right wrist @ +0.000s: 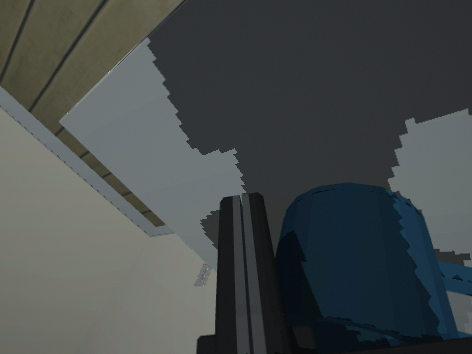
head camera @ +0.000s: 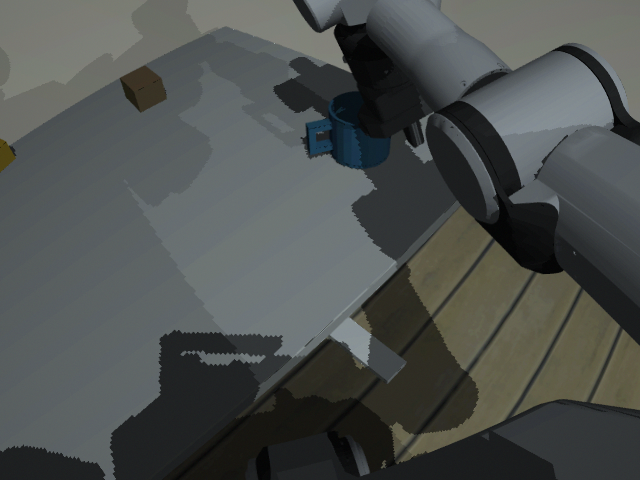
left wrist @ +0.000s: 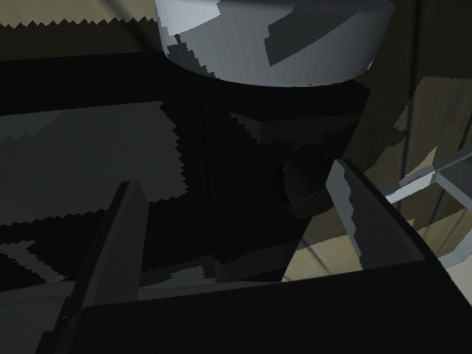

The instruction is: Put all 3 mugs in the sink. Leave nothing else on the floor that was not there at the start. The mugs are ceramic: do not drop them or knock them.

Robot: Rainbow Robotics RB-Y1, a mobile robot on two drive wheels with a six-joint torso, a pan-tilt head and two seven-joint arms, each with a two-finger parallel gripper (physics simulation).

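Places are measured from the robot's base along level axes (x right, y down, z ahead), in centimetres.
Where they show: left gripper, fingertip midpoint: (left wrist: 239, 181); right gripper, fingertip midpoint: (right wrist: 243, 207) (head camera: 416, 141).
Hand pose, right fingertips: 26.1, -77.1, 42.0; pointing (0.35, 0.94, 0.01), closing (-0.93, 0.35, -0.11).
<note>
Each offset is from my right fingertips to the top centre of the thing, as dx, dy, dz. "spot": to the spot under its first point. Level surfaces: height alone.
A blue mug @(-7.8, -2.9, +6.1) (head camera: 356, 136) (right wrist: 350, 250) stands upright on the grey surface @(dy +5.1) (head camera: 248, 232) (right wrist: 125, 135), its handle pointing left in the head view. My right gripper (head camera: 416, 143) (right wrist: 243, 207) is shut and empty, its two fingers together close beside the mug's outer wall. Its dark body hides part of the mug's rim and side in the head view. Whether the fingers touch the wall I cannot tell. My left gripper (left wrist: 239, 181) is open and empty, with dark robot parts behind its fingers. The other two mugs and the sink do not show.
A brown block @(-40.1, +0.1, +37.3) (head camera: 143, 88) stands near the surface's far edge at upper left. Part of a yellow object @(spot: -70.3, +2.7, +29.0) (head camera: 5, 153) shows at the left border. A pale bar (head camera: 367, 351) juts out beside the surface's edge, over the plank floor @(dy +77.1) (head camera: 496, 320) (right wrist: 55, 45).
</note>
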